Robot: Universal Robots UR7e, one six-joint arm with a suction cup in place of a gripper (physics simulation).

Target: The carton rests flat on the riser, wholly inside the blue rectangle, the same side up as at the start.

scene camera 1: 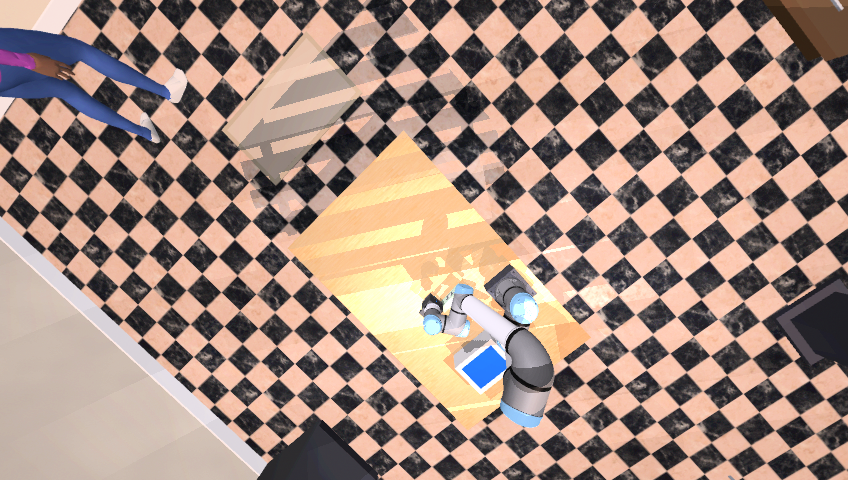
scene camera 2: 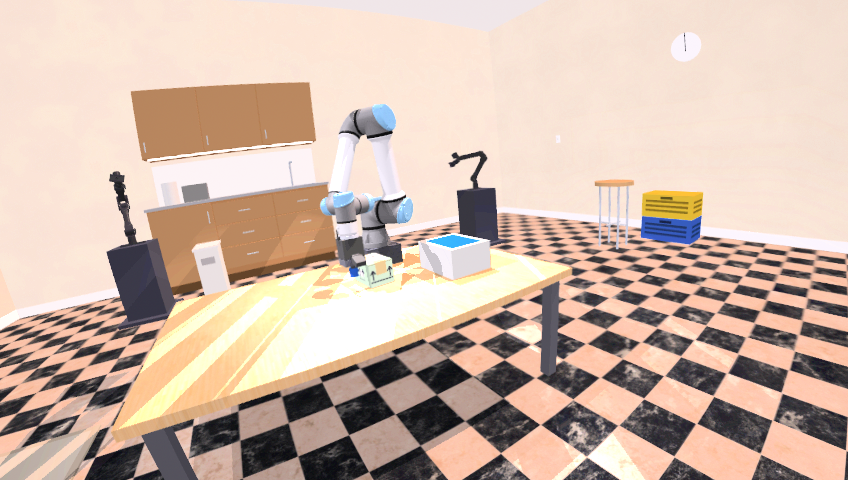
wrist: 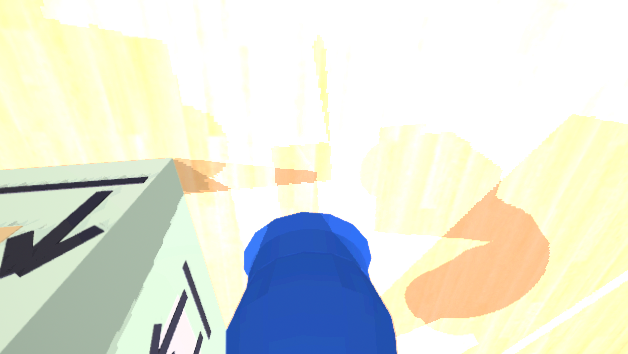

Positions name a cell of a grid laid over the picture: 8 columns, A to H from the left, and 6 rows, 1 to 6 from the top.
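Suction cup (wrist: D5) carries nothing. Suction cup 14 cm from the middle of a carton (scene camera 2: D4), level with it. Carton (wrist: B5) visible there too. White riser (scene camera 2: E4) on the table; out of frame in the wrist view.
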